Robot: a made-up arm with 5 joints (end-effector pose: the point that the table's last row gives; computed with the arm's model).
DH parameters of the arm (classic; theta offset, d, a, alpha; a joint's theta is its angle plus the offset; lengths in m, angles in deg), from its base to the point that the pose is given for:
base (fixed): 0 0 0 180
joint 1: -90 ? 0.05 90
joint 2: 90 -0.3 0.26 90
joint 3: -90 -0.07 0.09 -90
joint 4: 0 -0.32 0.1 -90
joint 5: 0 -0.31 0.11 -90
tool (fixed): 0 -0.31 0 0
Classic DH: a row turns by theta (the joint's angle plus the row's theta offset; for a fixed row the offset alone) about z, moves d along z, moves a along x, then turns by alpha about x.
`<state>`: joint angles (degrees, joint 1 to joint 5).
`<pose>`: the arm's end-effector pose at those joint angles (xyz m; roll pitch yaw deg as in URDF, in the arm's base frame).
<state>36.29 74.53 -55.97 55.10 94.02</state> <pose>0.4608 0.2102 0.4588 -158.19 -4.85 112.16</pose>
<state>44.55 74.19 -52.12 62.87 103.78</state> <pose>0.4700 0.1433 0.5007 -165.65 3.72 102.07</pose>
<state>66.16 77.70 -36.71 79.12 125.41</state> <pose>0.5422 -0.0968 0.5109 -176.23 25.51 63.41</pose>
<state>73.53 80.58 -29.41 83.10 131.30</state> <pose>0.5625 -0.2253 0.4857 -177.35 33.07 47.98</pose>
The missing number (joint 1, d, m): -0.12
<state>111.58 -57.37 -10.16 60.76 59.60</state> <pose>-0.4703 -0.6880 -0.0716 29.83 -6.28 163.68</pose>
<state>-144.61 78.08 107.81 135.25 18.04</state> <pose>-0.0272 0.5272 0.5349 119.64 -50.19 -176.94</pose>
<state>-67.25 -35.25 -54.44 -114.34 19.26</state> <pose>-0.3395 0.2106 -0.2269 -66.58 -23.24 -170.18</pose>
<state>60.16 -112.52 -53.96 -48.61 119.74</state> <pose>-0.2430 0.0011 0.4137 110.32 25.97 125.22</pose>
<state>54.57 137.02 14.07 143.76 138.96</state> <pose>0.8050 -0.0957 0.1900 60.88 41.43 -54.02</pose>
